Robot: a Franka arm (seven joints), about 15 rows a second.
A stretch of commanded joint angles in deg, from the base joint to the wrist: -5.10, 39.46, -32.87, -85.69, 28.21, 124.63, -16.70; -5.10, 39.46, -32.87, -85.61, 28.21, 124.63, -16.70; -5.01, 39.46, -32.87, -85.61, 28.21, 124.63, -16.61; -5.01, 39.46, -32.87, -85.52, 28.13, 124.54, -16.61; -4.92, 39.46, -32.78, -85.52, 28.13, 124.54, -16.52; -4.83, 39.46, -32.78, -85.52, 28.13, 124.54, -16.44; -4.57, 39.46, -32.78, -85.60, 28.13, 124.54, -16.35; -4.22, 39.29, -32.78, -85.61, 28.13, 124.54, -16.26; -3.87, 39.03, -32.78, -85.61, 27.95, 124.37, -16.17; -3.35, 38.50, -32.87, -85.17, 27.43, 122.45, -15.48; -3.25, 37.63, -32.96, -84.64, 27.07, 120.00, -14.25; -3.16, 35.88, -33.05, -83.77, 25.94, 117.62, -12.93; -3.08, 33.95, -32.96, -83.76, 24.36, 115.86, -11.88; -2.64, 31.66, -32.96, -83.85, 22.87, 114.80, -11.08; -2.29, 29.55, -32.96, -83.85, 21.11, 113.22, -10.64; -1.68, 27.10, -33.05, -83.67, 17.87, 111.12, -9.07; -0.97, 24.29, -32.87, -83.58, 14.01, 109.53, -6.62; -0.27, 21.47, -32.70, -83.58, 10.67, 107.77, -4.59
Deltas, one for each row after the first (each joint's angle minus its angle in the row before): 0.00, 0.00, 0.00, 0.08, 0.00, 0.00, 0.00; 0.09, 0.00, 0.00, 0.00, 0.00, 0.00, 0.09; 0.00, 0.00, 0.00, 0.09, -0.08, -0.09, 0.00; 0.09, 0.00, 0.09, 0.00, 0.00, 0.00, 0.09; 0.09, 0.00, 0.00, 0.00, 0.00, 0.00, 0.08; 0.26, 0.00, 0.00, -0.08, 0.00, 0.00, 0.09; 0.35, -0.17, 0.00, -0.01, 0.00, 0.00, 0.09; 0.35, -0.26, 0.00, 0.00, -0.18, -0.17, 0.09; 0.52, -0.53, -0.09, 0.44, -0.52, -1.92, 0.69; 0.10, -0.87, -0.09, 0.53, -0.36, -2.45, 1.23; 0.09, -1.75, -0.09, 0.87, -1.13, -2.38, 1.32; 0.08, -1.93, 0.09, 0.01, -1.58, -1.76, 1.05; 0.44, -2.29, 0.00, -0.09, -1.49, -1.06, 0.80; 0.35, -2.11, 0.00, 0.00, -1.76, -1.58, 0.44; 0.61, -2.45, -0.09, 0.18, -3.24, -2.10, 1.57; 0.71, -2.81, 0.18, 0.09, -3.86, -1.59, 2.45; 0.70, -2.82, 0.17, 0.00, -3.34, -1.76, 2.03
